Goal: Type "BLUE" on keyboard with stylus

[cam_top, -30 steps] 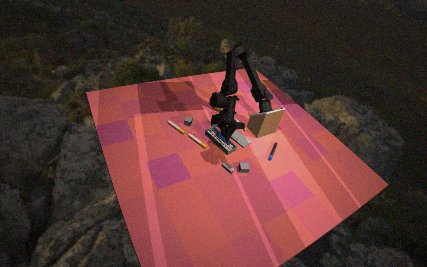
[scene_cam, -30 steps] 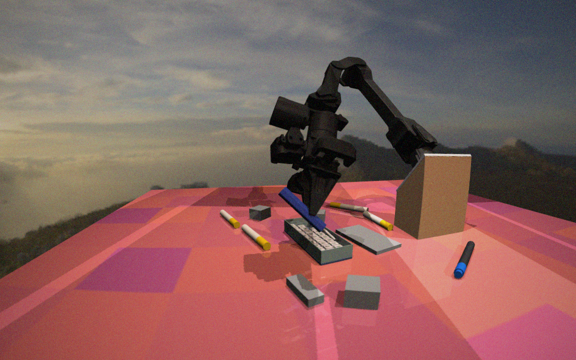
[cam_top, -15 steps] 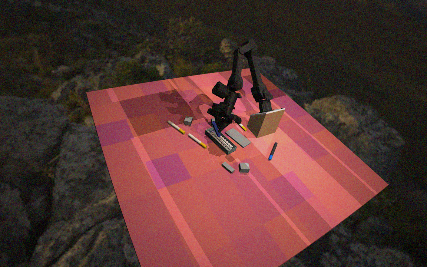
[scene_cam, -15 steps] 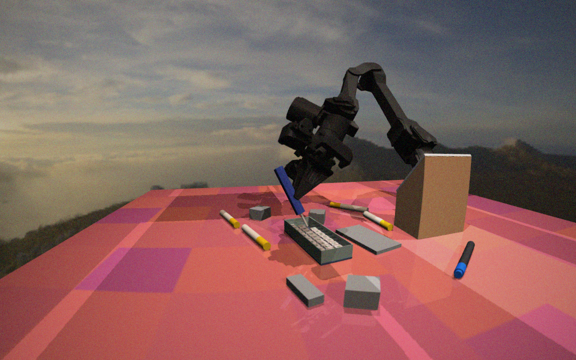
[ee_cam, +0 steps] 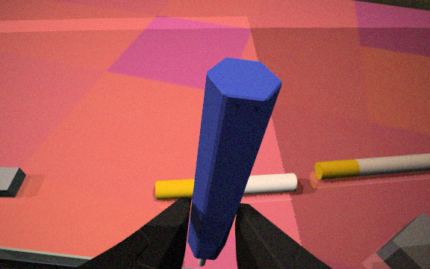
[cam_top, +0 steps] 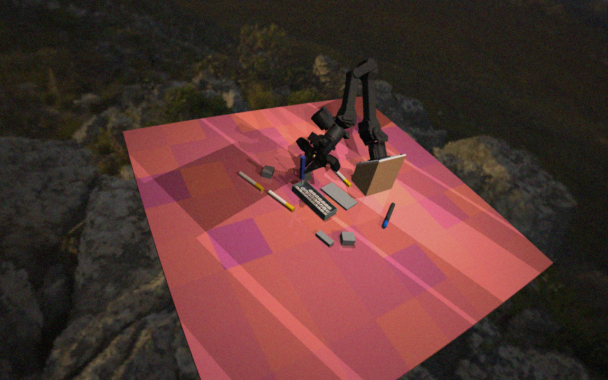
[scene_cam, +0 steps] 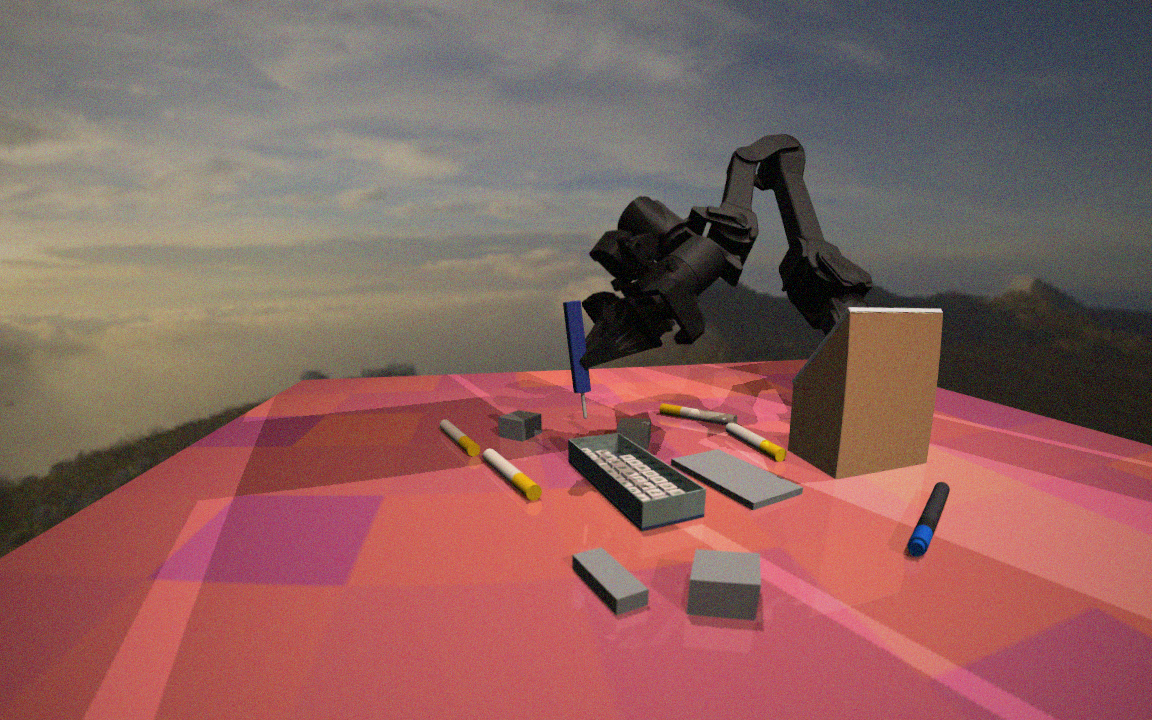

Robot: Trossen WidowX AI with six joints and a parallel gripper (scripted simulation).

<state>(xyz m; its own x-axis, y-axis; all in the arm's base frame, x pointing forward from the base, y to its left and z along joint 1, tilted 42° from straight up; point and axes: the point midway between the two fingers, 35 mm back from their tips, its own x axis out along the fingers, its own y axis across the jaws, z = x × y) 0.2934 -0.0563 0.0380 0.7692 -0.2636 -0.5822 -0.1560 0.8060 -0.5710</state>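
My gripper tip is now 15 cm past the flat grey plate, 7 cm to the right of it and 11 cm above it. Round my gripper tip: stylus (2 cm below); then blue-capped marker (24 cm behind, 25 cm to the left, 11 cm below).
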